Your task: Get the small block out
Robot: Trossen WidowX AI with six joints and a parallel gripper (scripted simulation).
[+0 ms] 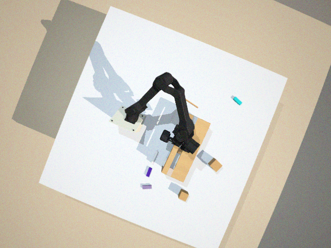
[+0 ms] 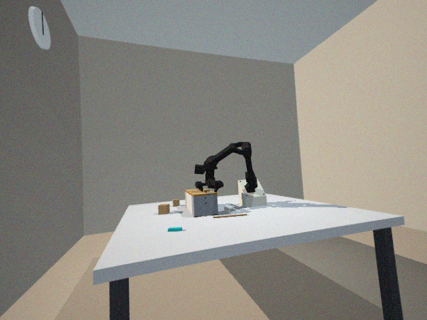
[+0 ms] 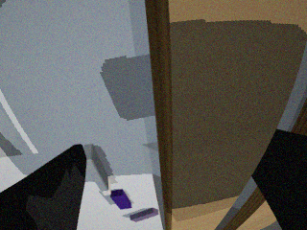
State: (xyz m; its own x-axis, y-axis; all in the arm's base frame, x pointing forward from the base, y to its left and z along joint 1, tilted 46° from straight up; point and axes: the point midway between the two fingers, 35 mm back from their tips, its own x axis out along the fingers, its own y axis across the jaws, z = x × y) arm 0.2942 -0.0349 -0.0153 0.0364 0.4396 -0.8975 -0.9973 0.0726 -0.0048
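Right now my gripper tip is 5 cm short of the tan block and 2 cm to the left of it. From my gripper tip the other things lie so: purple block: 24 cm to the right, 8 cm below, 8 cm behind; box: 3 cm below, 3 cm ahead, 1 cm to the left; thin wooden stick: 29 cm to the left, 9 cm below, 3 cm behind.
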